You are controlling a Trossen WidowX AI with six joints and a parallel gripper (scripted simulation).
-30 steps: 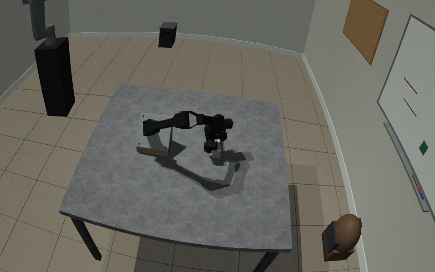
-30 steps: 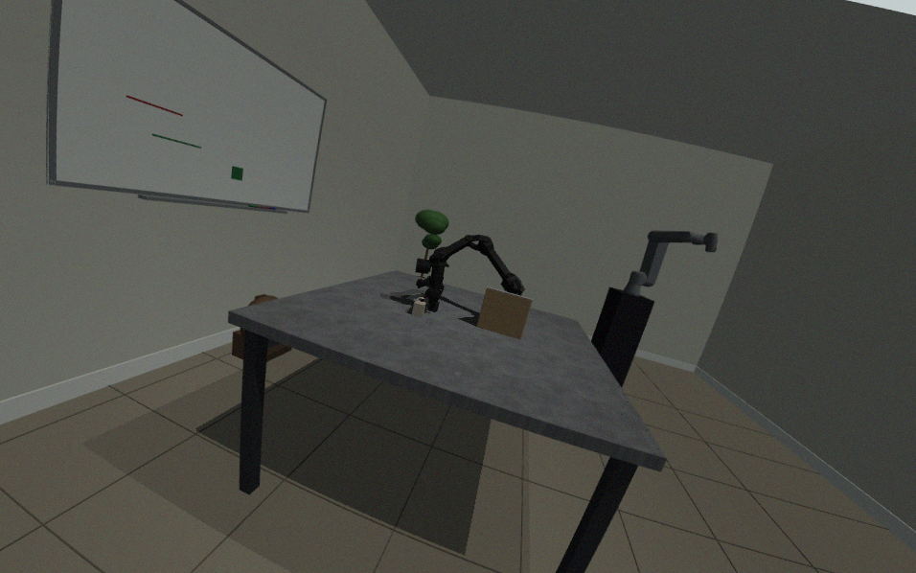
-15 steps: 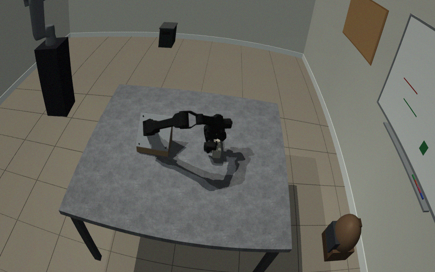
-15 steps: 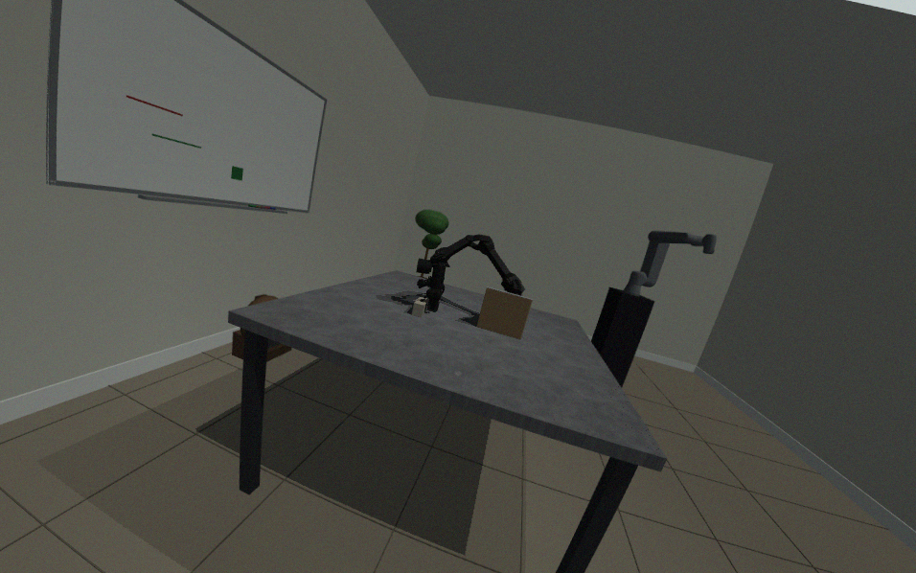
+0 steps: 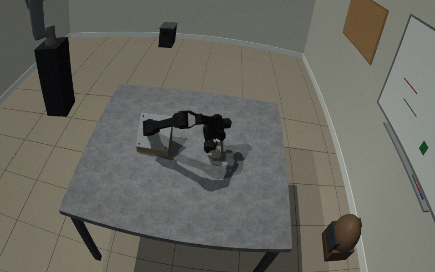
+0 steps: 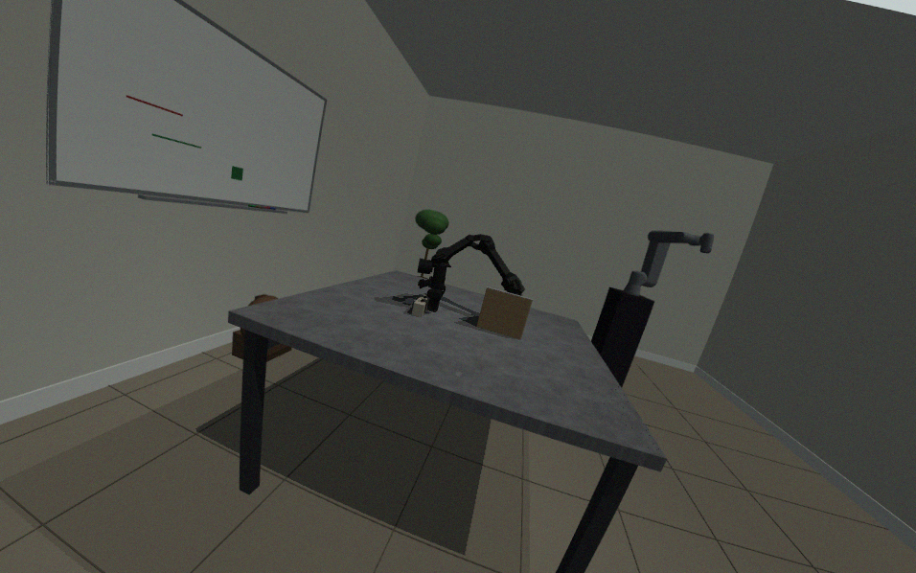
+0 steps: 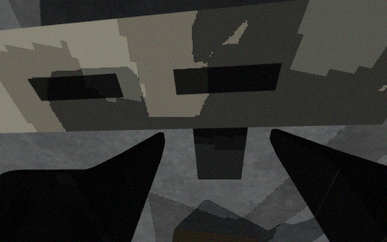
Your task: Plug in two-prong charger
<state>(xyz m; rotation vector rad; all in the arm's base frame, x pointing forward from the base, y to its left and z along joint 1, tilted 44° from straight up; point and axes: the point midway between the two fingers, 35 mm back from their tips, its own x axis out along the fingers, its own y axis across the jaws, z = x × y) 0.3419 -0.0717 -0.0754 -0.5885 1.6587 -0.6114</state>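
The dark charger lies 2 cm ahead of my gripper tip and 1 cm above it.
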